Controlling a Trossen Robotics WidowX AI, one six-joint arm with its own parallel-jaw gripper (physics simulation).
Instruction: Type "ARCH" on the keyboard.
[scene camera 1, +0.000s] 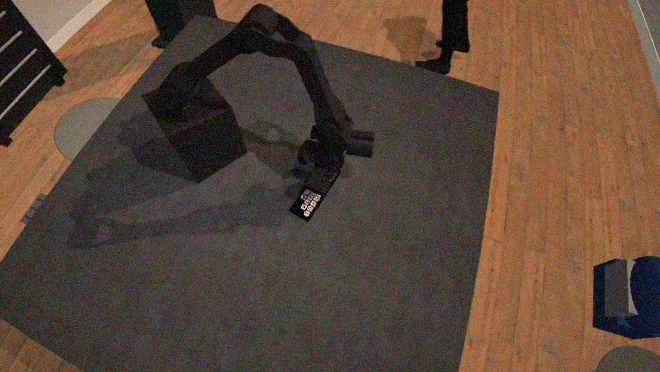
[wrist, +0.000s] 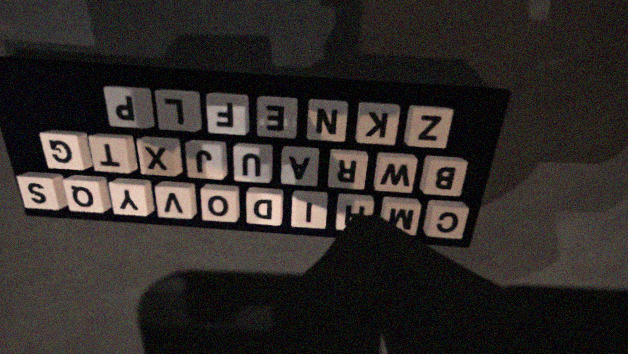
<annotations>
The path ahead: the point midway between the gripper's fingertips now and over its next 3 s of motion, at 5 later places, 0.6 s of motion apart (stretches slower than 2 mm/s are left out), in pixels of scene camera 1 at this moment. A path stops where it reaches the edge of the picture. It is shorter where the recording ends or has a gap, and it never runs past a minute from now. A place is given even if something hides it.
The gripper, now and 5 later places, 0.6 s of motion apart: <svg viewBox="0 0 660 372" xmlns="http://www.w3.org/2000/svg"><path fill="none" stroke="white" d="M329 177L329 178L329 179L329 179L330 178L327 166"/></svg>
</annotations>
